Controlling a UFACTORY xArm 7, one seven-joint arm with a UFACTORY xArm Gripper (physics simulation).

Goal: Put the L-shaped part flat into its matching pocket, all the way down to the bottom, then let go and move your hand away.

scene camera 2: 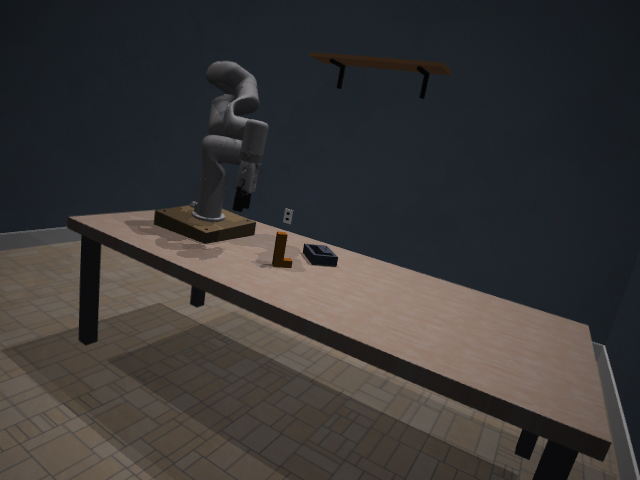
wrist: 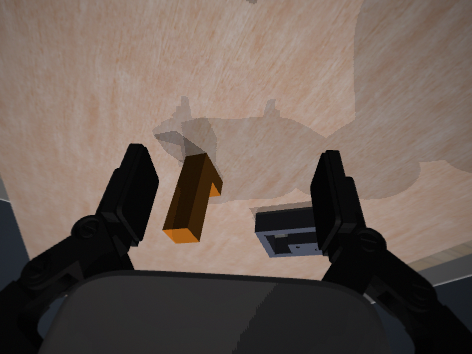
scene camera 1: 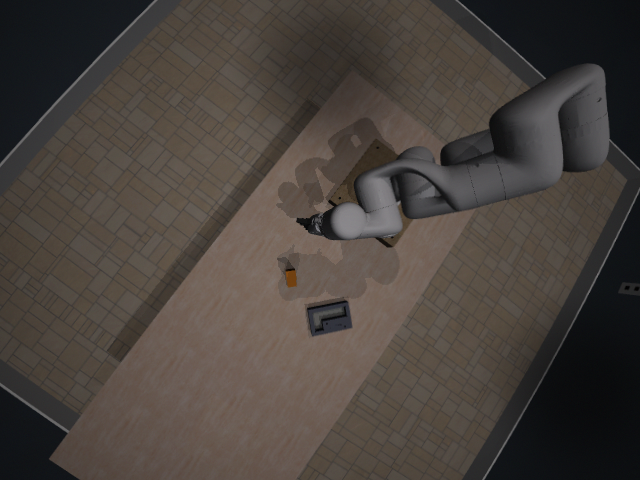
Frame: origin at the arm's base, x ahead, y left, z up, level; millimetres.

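Where they show: gripper, fingertip midpoint: (scene camera 2: 240,209) (wrist: 233,165); arm's base, origin of the base link: (scene camera 2: 208,216).
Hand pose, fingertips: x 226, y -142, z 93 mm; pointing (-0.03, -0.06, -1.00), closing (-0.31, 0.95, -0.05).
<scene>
Things, the pixels of their top centre, and the offset from my fingertips. Level surfaces: height alone.
- orange L-shaped part, middle of its top: (wrist: 187,242) (scene camera 1: 291,280) (scene camera 2: 286,233) dx +182, dy -3, dz -38 mm
- dark grey block with the L-shaped pocket, middle of its top: (wrist: 305,243) (scene camera 1: 330,319) (scene camera 2: 320,249) dx +242, dy +180, dz -112 mm
- long table, its level: dz -148 mm
The orange L-shaped part (scene camera 1: 291,278) (scene camera 2: 279,250) (wrist: 187,197) stands upright on the table, with its long leg up and its short foot on the table top. The dark grey block with the L-shaped pocket (scene camera 1: 338,324) (scene camera 2: 321,260) (wrist: 285,220) lies beside it, apart from it. The pocket is empty. My gripper (scene camera 1: 301,222) (scene camera 2: 241,206) (wrist: 233,165) is open and empty, high above the table, on the robot-base side of the part. In the wrist view the part shows beyond and between the fingers, nearer the left one. The right finger hides part of the block.
The robot stands on a brown wooden base (scene camera 1: 378,150) (scene camera 2: 204,236) at one end of the long table (scene camera 1: 206,361) (scene camera 2: 439,330). A wall shelf (scene camera 2: 382,62) hangs behind the table. The arm's shadows fall around the part.
</scene>
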